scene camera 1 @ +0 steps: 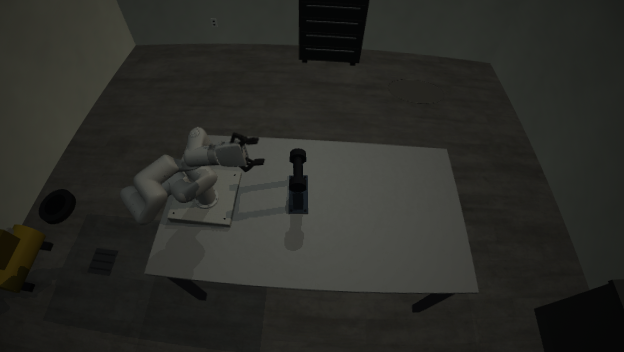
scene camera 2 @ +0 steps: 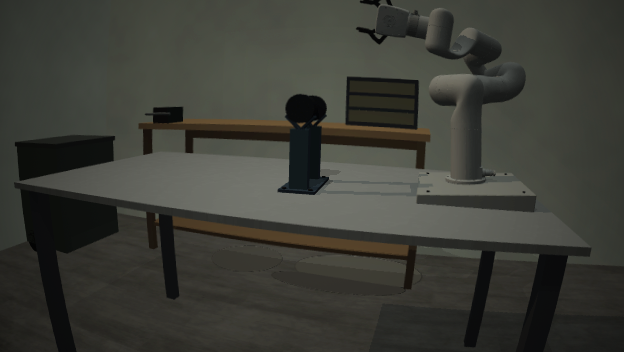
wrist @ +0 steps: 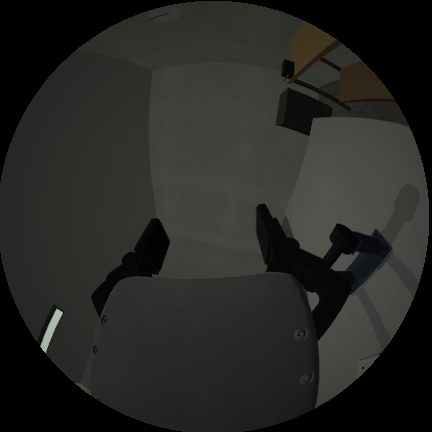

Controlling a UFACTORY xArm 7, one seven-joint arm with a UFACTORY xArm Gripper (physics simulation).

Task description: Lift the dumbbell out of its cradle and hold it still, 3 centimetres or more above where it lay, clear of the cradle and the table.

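Seen in the pictures: gripper, fingertip midpoint: (scene camera 1: 261, 151) (scene camera 2: 358, 14) (wrist: 207, 224); arm's base, link origin: (scene camera 1: 206, 198) (scene camera 2: 465, 180).
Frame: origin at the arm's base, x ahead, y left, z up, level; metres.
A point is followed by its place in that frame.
A black dumbbell (scene camera 1: 298, 167) {x 0.460, y 0.137, z 0.203 m} (scene camera 2: 300, 108) {x 0.436, y 0.231, z 0.186 m} (wrist: 342, 236) {x 0.456, y 0.039, z 0.219 m} lies across the top of a tall dark blue cradle (scene camera 1: 292, 201) {x 0.437, y 0.082, z -0.030 m} (scene camera 2: 299, 157) {x 0.436, y 0.228, z 0.056 m} (wrist: 370, 260) {x 0.448, y 0.104, z -0.029 m}. Scene camera 2 sees it nearly end-on, resting in V-shaped arms. The cradle stands on the white table (scene camera 1: 375, 225) {x 0.875, y 0.025, z -0.037 m} (scene camera 2: 225, 185) {x 0.654, y 0.259, z -0.037 m} (wrist: 350, 160) {x 0.837, y -0.090, z -0.038 m}. My gripper (scene camera 1: 260, 151) {x 0.359, y -0.026, z 0.497 m} (scene camera 2: 359, 15) {x 0.359, y -0.026, z 0.497 m} (wrist: 207, 224) {x 0.359, y -0.026, z 0.497 m} is open with nothing between its fingers. It points sideways, well above the table, apart from the dumbbell and higher than it, on the robot-base side. In the wrist view one finger hides part of the dumbbell and cradle.
The arm's base plate (scene camera 1: 200, 219) {x 0.012, y -0.124, z 0.003 m} (scene camera 2: 475, 199) {x -0.033, y 0.187, z -0.015 m} is at one end of the table. A wooden workbench (scene camera 2: 225, 125) stands behind the table, and a dark cabinet (scene camera 2: 67, 200) (wrist: 302, 112) stands beyond its far end. A black drawer unit (scene camera 1: 330, 30) is by the wall.
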